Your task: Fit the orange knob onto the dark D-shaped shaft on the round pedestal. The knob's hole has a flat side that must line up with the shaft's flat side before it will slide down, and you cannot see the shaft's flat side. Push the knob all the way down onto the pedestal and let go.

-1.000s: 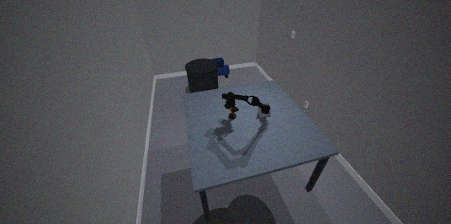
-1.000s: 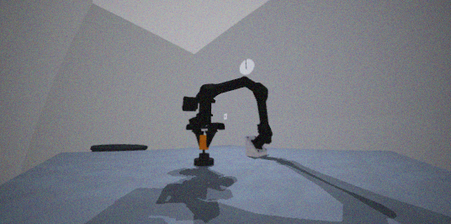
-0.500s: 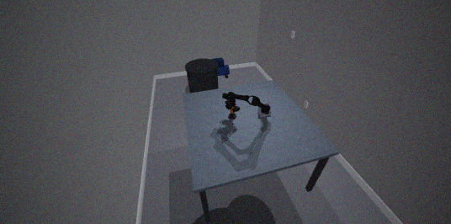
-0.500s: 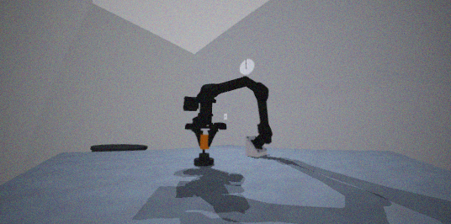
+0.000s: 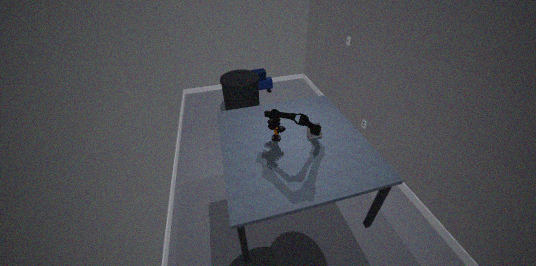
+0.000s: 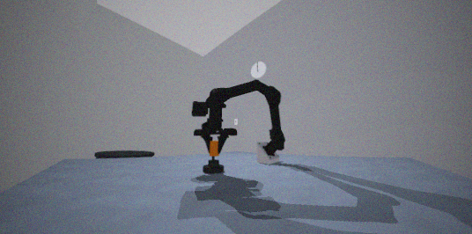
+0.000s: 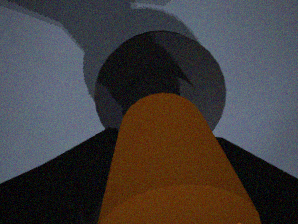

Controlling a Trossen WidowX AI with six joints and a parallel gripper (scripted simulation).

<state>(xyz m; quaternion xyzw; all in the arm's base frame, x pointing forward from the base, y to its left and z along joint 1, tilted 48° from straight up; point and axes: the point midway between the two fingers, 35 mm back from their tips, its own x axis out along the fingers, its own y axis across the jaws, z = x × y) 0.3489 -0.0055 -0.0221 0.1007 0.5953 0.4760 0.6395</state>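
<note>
My gripper tip is 4 cm above the dark round pedestal. Round my gripper tip: orange knob (2 cm above).
</note>
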